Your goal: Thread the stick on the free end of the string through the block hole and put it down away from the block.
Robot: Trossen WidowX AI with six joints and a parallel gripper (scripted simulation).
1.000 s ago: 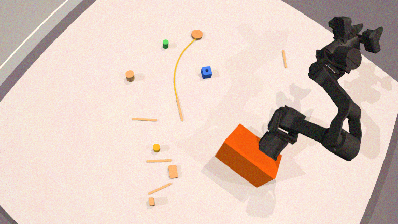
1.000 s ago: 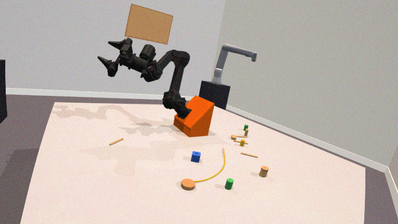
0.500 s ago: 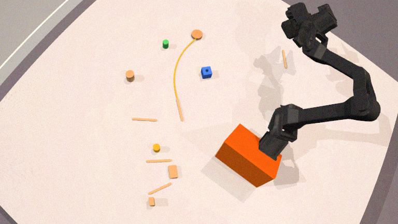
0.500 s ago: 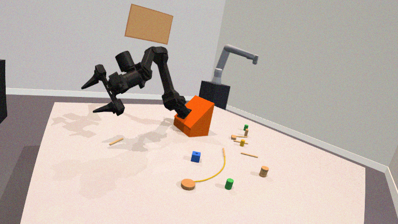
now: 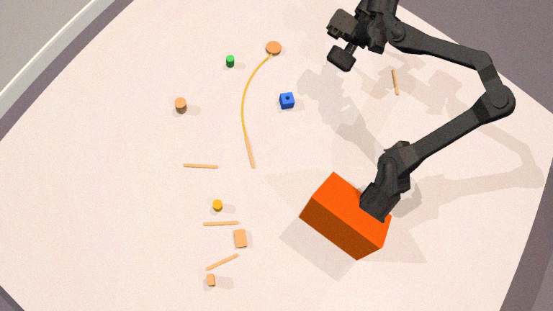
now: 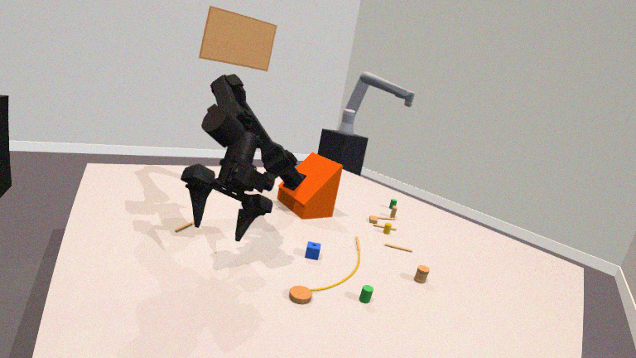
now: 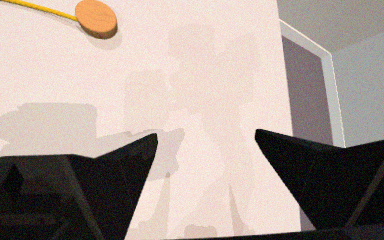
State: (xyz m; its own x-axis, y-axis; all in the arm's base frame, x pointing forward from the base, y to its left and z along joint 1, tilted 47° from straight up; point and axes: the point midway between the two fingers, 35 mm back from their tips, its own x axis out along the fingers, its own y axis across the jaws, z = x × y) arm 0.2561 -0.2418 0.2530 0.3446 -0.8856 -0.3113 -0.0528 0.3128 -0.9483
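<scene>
Now: the blue block 220 mm to the left of my gripper tip, 60 mm below it and 30 mm ahead of it. The rest, counted from my gripper tip: round wooden button: 140 mm ahead, 100 mm to the left, 60 mm below; thin wooden stick: 360 mm to the left, 70 mm below, 40 mm ahead; green cylinder: 210 mm to the left, 200 mm ahead, 60 mm below.
</scene>
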